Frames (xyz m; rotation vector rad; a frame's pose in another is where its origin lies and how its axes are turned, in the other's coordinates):
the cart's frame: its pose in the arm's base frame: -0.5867 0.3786 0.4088 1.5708 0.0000 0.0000
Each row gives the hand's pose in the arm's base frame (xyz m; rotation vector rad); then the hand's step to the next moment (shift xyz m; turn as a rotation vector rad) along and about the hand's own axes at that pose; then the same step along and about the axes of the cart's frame.
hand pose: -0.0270 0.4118 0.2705 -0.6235 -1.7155 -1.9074
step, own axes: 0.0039 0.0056 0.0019 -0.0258 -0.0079 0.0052
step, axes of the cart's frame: 0.0006 0.0070 -0.0012 0.0149 -0.0219 -0.0074
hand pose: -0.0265 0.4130 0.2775 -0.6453 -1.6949 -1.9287
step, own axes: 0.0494 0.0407 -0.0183 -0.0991 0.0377 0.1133
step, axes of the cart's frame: -0.0125 0.0603 0.0252 0.1037 -0.0212 -0.1135
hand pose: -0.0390 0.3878 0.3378 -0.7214 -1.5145 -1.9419
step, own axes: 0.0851 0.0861 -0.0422 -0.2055 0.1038 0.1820
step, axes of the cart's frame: -0.0003 0.1091 0.0673 0.2297 -0.0381 -0.1787
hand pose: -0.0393 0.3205 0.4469 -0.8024 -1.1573 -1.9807
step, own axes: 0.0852 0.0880 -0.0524 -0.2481 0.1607 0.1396
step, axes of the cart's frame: 0.0144 0.0864 0.1004 0.2929 -0.0623 -0.1311
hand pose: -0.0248 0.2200 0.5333 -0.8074 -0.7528 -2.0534
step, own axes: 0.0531 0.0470 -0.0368 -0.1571 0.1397 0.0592
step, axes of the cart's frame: 0.0027 0.0277 0.0749 0.2087 -0.0489 -0.0422
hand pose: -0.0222 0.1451 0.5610 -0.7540 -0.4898 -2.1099
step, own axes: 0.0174 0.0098 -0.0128 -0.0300 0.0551 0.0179
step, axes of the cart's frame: -0.0049 0.0028 0.0230 0.0650 -0.0022 0.0048
